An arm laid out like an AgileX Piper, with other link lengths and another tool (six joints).
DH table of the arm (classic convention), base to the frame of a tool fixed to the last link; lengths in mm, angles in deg. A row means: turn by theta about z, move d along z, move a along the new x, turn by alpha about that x. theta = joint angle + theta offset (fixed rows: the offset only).
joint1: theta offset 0, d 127.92, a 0, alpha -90
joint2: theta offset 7.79, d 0, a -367.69, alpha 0
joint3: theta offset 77.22, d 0, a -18.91, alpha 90
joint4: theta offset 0, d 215.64, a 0, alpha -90
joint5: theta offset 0, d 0, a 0, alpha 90
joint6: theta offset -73, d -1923.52, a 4.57, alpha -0.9
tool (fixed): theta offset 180, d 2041.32, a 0, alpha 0
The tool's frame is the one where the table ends.
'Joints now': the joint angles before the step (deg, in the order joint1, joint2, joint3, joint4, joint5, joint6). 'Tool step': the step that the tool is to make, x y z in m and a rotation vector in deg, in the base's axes. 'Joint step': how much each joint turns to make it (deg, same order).
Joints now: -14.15 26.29 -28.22 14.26 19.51 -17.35
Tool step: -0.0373 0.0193 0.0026 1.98 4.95 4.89
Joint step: 0.02 -5.85 -6.45 1.58 18.17 0.26
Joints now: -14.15 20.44 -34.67 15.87 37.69 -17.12
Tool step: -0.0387 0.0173 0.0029 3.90 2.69 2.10
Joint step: -0.01 -5.26 -6.39 0.14 14.80 5.08
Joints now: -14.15 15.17 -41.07 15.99 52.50 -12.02
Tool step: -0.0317 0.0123 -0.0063 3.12 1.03 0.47
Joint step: 0.01 -4.85 -3.54 -0.01 9.43 4.71
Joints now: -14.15 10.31 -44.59 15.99 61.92 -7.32
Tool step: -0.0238 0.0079 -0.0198 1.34 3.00 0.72
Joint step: 0.01 -4.38 -0.25 -0.01 7.61 2.21
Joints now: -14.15 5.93 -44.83 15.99 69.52 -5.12
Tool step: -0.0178 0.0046 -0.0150 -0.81 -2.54 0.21
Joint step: 0.00 -4.99 -0.25 -0.12 2.54 0.48
